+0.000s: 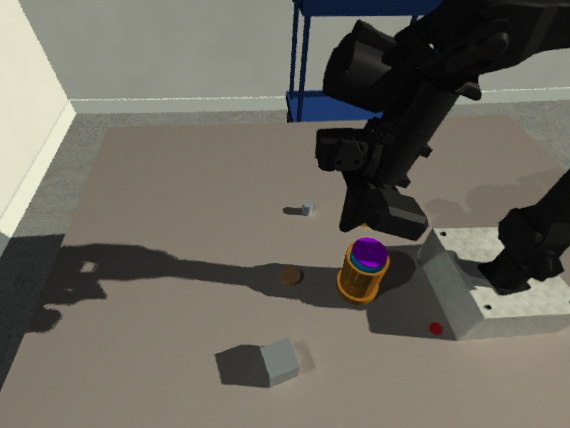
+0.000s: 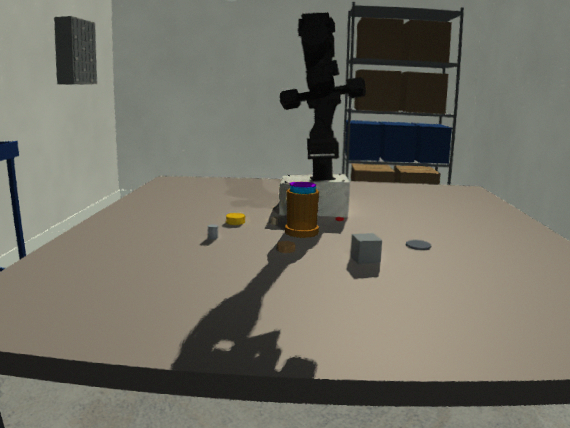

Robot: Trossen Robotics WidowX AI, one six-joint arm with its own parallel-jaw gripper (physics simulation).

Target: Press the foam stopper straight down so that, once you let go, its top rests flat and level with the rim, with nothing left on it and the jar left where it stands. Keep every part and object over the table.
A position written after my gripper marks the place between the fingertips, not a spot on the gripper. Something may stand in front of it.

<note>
I see my gripper [image 1: 342,230], an orange ribbed jar [image 2: 302,198] and a grey cube [image 2: 366,248].
My gripper shows as well in image 2 [image 2: 328,130].
</note>
